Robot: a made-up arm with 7 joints. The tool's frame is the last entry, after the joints.
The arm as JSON. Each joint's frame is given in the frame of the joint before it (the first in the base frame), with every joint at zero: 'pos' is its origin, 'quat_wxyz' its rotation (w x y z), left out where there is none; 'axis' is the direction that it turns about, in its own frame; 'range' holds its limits. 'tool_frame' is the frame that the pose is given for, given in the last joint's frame.
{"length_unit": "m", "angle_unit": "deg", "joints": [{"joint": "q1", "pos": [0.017, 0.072, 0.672], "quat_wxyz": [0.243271, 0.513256, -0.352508, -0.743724], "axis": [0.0, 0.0, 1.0], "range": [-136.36, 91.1]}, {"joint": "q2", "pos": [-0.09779, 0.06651, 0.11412], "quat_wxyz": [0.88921, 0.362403, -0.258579, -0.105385], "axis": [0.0, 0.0, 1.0], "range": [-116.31, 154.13]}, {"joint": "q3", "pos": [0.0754, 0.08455, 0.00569], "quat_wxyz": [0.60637, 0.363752, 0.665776, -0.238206], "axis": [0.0, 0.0, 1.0], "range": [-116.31, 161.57]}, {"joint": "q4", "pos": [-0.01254, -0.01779, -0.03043], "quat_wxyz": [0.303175, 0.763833, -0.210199, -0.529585], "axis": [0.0, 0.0, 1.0], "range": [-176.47, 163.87]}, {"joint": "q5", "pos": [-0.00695, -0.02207, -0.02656], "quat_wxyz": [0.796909, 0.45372, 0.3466, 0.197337], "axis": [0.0, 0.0, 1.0], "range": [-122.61, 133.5]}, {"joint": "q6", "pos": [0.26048, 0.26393, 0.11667], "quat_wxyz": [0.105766, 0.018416, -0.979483, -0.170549], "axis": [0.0, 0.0, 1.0], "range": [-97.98, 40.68]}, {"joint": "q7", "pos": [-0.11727, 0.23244, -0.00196], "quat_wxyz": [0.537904, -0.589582, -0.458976, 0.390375], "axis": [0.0, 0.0, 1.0], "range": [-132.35, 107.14]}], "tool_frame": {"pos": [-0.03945, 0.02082, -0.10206], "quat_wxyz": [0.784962, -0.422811, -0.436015, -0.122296]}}
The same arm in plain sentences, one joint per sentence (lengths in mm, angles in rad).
The arm has seven revolute joints in a row. What follows holds with every joint at zero, and every direction is one of the base frame's.
Joint 1 lies 17 mm along +x and 72 mm along +y and 672 mm along +z from the base frame's origin and rotates about the direction (-0.934965, 0.27459, 0.224592), from -2.3799 to 1.59 rad.
Joint 2 lies 72 mm along -x and 60 mm along +y and 135 mm along +z from joint 1 and rotates about the direction (-0.374093, 0.927384, -0.0037), from -2.03 to 2.6901 rad.
Joint 3 lies 107 mm along -x and 37 mm along -y and 7 mm along +z from joint 2 and rotates about the direction (0.134894, -0.112495, -0.984453), from -2.03 to 2.8199 rad.
Joint 4 lies 10 mm along +x and 20 mm along +y and 30 mm along +z from joint 3 and rotates about the direction (-0.027101, 0.989423, 0.142503), from -3.08 to 2.8601 rad.
Joint 5 lies 21 mm along -x and 28 mm along -y and 4 mm along +z from joint 4 and rotates about the direction (-0.028201, 0.210211, 0.977249), from -2.1399 to 2.33 rad.
Joint 6 lies 338 mm along +x and 168 mm along +y and 93 mm along +z from joint 5 and rotates about the direction (-0.045501, 0.184303, -0.981816), from -1.7101 to 0.71 rad.
Joint 7 lies 191 mm along +x and 175 mm along +y and 26 mm along +z from joint 6 and rotates about the direction (0.994633, -0.086803, 0.056302), from -2.3099 to 1.8699 rad.
The tool frame, which is the frame that the pose is given for, lies 106 mm along -x and 33 mm along -y and 9 mm along +z from joint 7; its axes are the base frame's turned by roll 0.7604, pitch -0.3108 and yaw 0.5383 rad (as in URDF: about the fixed x, then y, then z).

